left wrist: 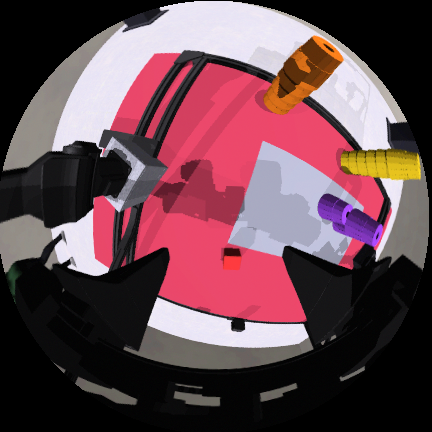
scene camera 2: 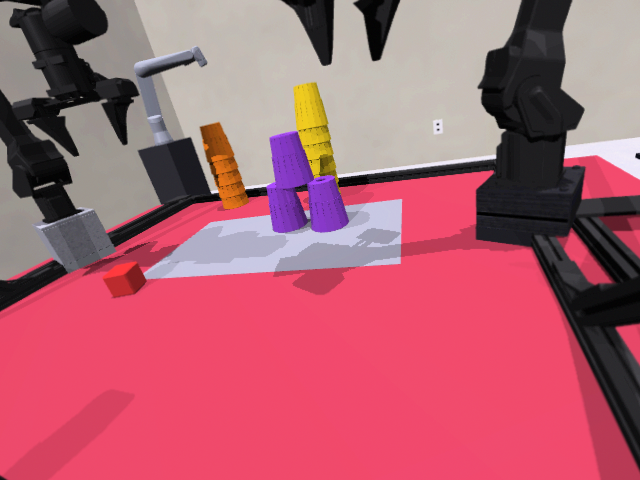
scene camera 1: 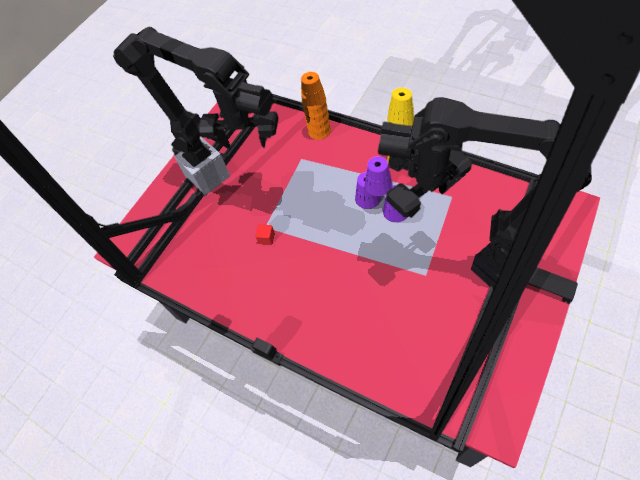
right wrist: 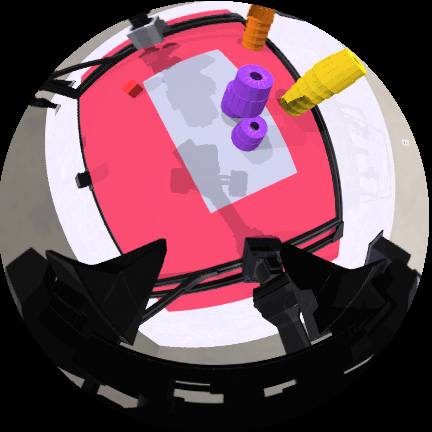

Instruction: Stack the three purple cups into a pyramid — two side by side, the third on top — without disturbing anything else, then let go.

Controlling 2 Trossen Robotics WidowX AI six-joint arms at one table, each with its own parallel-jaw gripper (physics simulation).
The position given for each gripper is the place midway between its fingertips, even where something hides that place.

right gripper: scene camera 2 353, 62; scene camera 1 425, 204; right wrist 225, 247
purple cup: left wrist 358, 225; scene camera 2 291, 167; scene camera 1; right wrist
same spot on grey mat: (scene camera 2: 372, 237) = (scene camera 1: 418, 242)
same spot on purple cup: (right wrist: 248, 93) = (scene camera 1: 382, 175)
